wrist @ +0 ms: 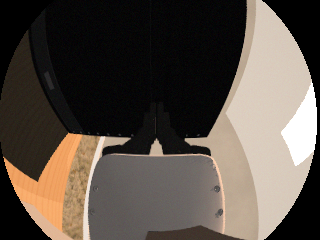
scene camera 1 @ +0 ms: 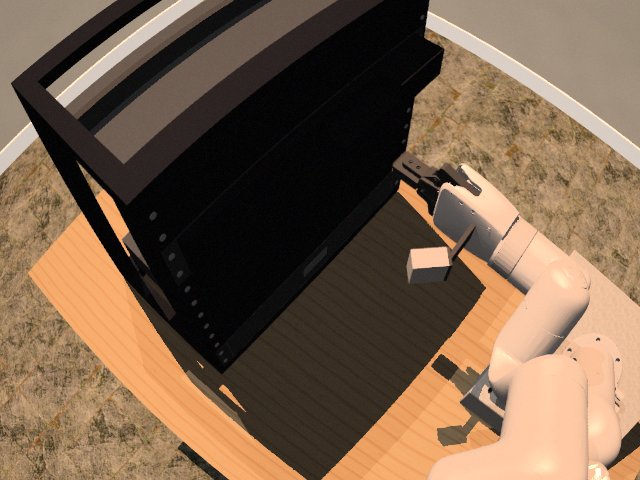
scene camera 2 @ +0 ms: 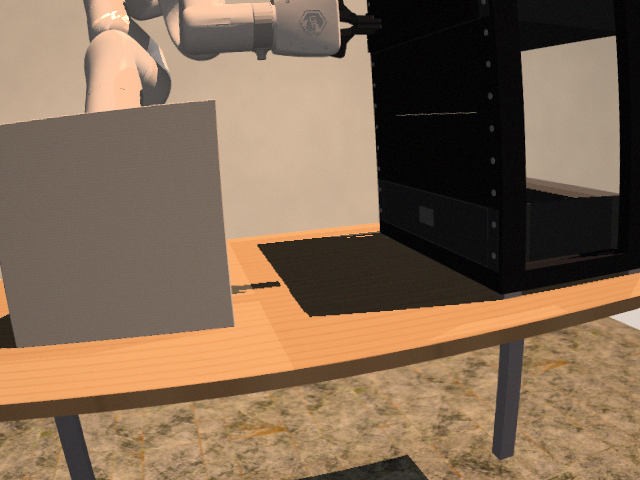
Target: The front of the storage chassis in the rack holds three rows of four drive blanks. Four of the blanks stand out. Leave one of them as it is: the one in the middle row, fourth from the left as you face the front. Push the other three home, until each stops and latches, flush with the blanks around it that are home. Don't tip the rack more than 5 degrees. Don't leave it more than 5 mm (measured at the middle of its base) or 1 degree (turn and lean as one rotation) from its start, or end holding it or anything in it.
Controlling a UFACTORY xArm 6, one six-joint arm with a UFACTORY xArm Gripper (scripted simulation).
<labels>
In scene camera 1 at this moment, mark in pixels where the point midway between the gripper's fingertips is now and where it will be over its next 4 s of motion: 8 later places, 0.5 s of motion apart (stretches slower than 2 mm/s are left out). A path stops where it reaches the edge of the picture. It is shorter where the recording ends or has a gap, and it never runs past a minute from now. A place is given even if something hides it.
The gripper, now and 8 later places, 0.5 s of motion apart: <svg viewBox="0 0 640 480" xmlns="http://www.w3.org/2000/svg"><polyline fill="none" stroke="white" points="398,161 413,161 398,147 382,135 378,132 374,130 370,127 364,123 358,119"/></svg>
</labels>
